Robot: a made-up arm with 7 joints.
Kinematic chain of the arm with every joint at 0, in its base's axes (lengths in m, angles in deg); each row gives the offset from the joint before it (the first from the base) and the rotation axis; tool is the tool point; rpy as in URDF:
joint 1: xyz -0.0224 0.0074 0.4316 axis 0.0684 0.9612 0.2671
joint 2: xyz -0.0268 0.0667 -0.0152 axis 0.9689 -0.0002 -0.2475
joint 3: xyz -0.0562 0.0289 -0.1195 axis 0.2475 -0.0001 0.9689
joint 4: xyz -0.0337 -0.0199 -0.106 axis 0.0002 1 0
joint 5: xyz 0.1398 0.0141 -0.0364 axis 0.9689 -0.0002 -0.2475
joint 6: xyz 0.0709 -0.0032 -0.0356 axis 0.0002 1 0
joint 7: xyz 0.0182 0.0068 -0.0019 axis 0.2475 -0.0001 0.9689
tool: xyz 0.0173 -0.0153 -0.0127 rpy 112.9 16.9 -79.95
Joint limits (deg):
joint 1: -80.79..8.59
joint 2: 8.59..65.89
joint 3: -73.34..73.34
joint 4: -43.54..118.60
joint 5: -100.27..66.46
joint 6: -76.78..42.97
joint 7: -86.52..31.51
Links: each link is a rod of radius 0.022 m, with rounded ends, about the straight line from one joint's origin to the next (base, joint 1, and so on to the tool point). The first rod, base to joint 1, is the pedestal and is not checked.
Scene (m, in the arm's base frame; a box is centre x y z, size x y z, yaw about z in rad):
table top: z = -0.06
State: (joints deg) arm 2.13 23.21 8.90 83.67 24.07 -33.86 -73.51
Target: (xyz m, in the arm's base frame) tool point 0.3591 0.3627 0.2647
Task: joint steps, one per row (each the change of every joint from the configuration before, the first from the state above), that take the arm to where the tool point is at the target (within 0.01 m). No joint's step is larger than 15 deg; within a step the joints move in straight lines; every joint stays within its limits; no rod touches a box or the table.
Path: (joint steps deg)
1: -14.73 4.89 0.73 -0.99 0.44 1.22 4.55
2: -14.72 4.89 0.73 -1.00 0.43 1.22 4.55
3: -14.73 4.89 0.74 -0.99 0.44 1.21 4.55
4: -14.72 4.89 0.73 -0.99 0.43 1.22 4.55
5: -14.73 4.89 0.73 -0.99 0.44 1.22 4.55

